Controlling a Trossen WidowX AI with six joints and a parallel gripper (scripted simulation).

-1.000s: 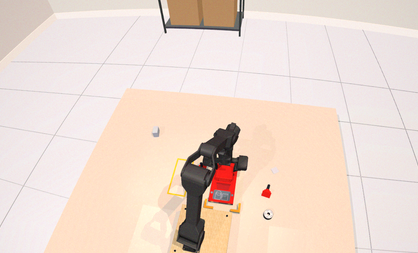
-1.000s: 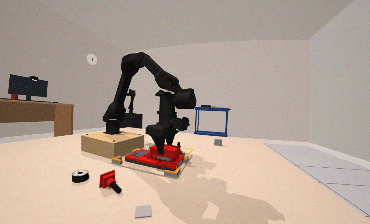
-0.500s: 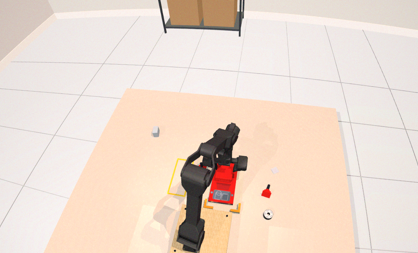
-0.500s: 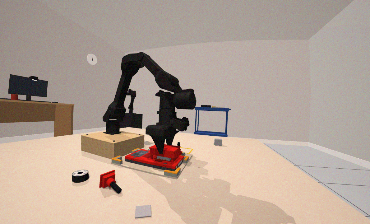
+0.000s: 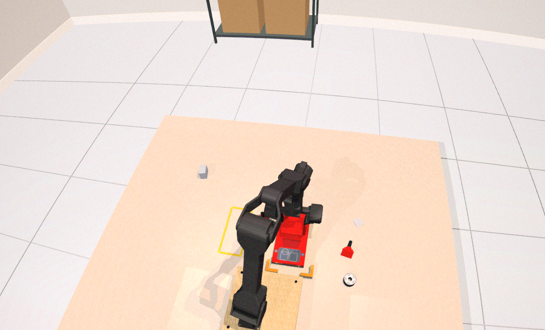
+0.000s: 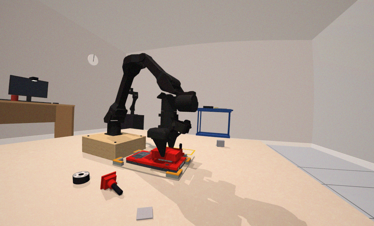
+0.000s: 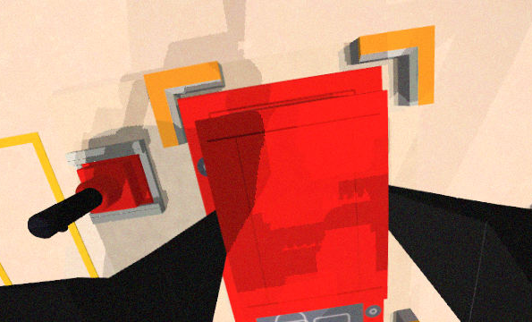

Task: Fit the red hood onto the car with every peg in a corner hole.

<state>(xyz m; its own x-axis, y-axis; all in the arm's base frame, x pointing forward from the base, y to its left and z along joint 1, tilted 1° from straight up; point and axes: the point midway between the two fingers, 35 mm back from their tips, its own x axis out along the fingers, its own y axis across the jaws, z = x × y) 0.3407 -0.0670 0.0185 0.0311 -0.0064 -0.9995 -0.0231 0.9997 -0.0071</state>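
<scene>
Right now my gripper tip is 20 mm above the grey engine block. The rest, counted from my gripper tip: orange-cornered jig 40 mm behind, 30 mm below, 10 mm to the left; red hood 10 mm above; small grey plate 230 mm to the right, 60 mm ahead, 40 mm below.
</scene>
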